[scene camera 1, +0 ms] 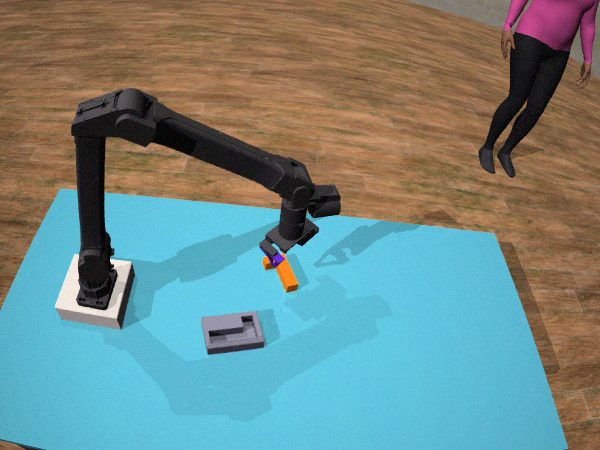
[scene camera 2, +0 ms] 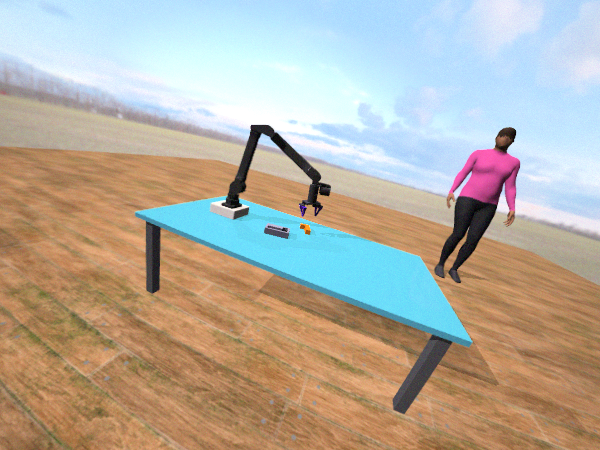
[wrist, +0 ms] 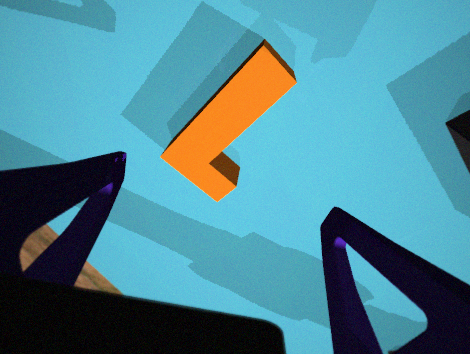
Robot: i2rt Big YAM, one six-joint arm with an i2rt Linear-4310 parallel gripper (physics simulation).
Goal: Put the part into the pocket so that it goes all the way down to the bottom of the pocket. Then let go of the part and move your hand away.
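Places are measured from the arm's base along level axes (x ahead, y left, z up), in millimetres.
Pixels of known places: gripper, fingertip midpoint: (scene camera 1: 287,255) (scene camera 2: 309,216) (wrist: 232,192); arm's base, link origin: (scene camera 1: 97,288) (scene camera 2: 231,205).
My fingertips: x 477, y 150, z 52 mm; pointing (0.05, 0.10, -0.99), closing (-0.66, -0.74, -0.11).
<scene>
Ahead of a thing's pixels: the offset from my fingertips to its top centre. Level surfaces: height alone.
The orange L-shaped part @(dx -7, dy +11, dz -78 mm) (scene camera 1: 287,275) (scene camera 2: 305,229) (wrist: 230,100) lies flat on the table, apart from the block. In scene camera 1 its long arm points down and right, and its short arm is at the upper left. The grey block @(dx -118, dy -192, dz -72 mm) (scene camera 1: 232,347) (scene camera 2: 276,233) with the pocket stands to the lower left of the part in scene camera 1; its pocket is empty. A dark corner of the block (wrist: 461,131) shows at the right edge of the wrist view. My gripper (scene camera 1: 276,261) (scene camera 2: 310,215) (wrist: 232,192) is open and empty, above the short-arm end of the part, with purple fingers wide apart.
The blue table @(dz -108 mm) (scene camera 1: 400,350) (scene camera 2: 350,270) carries the arm's white base (scene camera 1: 91,320) (scene camera 2: 229,211) at the left. Shadows of the arm fall across the table. A person in a pink top (scene camera 1: 555,25) (scene camera 2: 487,175) is beyond the table's far side.
</scene>
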